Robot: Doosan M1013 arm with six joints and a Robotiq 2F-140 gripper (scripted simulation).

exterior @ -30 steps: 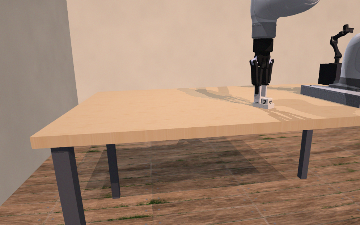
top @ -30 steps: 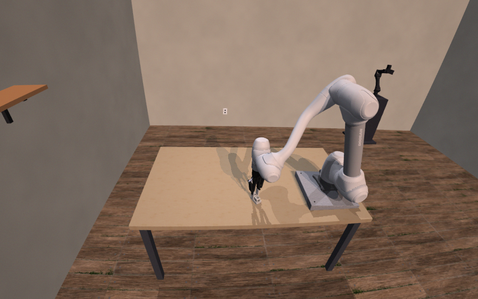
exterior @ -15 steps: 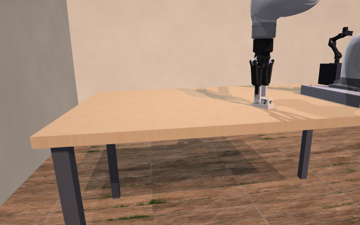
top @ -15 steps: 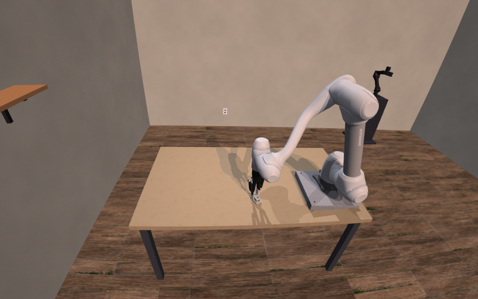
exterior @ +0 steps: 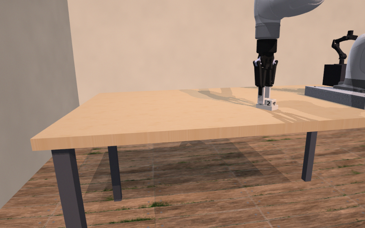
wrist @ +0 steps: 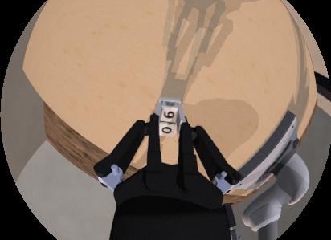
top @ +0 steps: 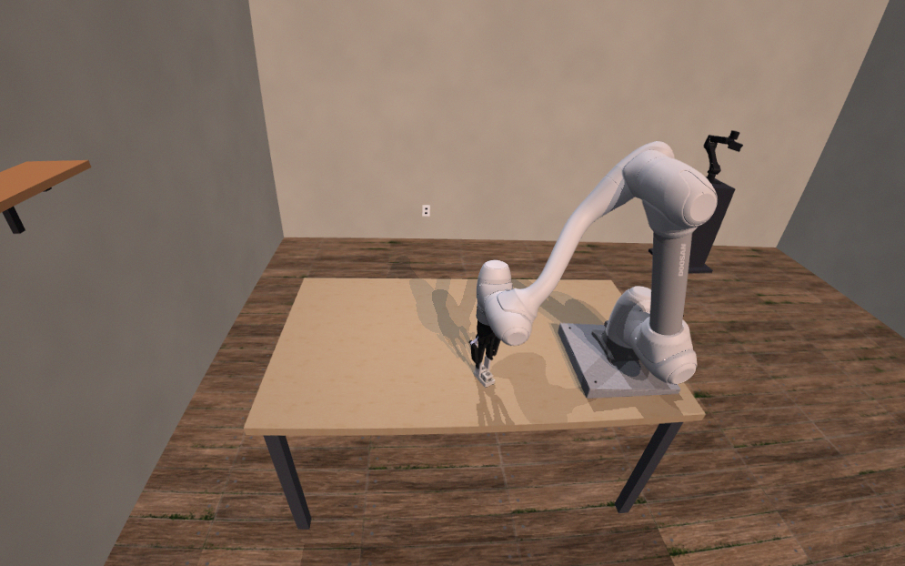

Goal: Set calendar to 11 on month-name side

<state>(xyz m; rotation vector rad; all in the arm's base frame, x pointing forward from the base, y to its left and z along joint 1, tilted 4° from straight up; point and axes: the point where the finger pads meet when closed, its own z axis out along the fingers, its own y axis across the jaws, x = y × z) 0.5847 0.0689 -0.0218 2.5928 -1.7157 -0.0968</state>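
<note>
My gripper is now 4 cm above the white tray, 1 cm to the right of it and 1 cm past it.
</note>
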